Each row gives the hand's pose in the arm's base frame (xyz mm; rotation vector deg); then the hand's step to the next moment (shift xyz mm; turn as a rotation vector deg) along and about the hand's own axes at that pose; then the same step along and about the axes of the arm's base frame.
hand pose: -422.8 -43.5 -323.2 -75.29 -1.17 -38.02
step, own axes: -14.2 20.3 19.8 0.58 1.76 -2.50
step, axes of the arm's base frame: 4.6 25.9 -17.7 0.41 -2.31 -2.04
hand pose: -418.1 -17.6 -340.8 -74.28 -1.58 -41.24
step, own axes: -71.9 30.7 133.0 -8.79 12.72 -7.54
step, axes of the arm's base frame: 7.9 153.3 -15.4 -3.34 -1.39 -16.82
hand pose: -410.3 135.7 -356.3 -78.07 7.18 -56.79
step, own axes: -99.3 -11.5 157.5 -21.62 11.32 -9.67
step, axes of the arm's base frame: 28.5 184.2 6.5 -13.16 5.50 -22.04
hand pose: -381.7 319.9 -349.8 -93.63 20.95 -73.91
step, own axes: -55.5 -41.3 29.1 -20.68 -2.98 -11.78
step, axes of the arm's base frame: -9.7 74.3 3.9 -19.19 10.49 -9.85
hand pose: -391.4 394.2 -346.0 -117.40 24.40 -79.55
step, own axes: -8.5 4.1 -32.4 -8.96 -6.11 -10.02
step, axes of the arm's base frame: -32.7 -8.3 -0.5 -13.18 6.66 0.12
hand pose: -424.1 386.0 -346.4 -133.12 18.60 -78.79
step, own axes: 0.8 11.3 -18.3 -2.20 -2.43 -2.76
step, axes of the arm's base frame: -15.5 -14.6 3.1 -3.51 2.39 0.59
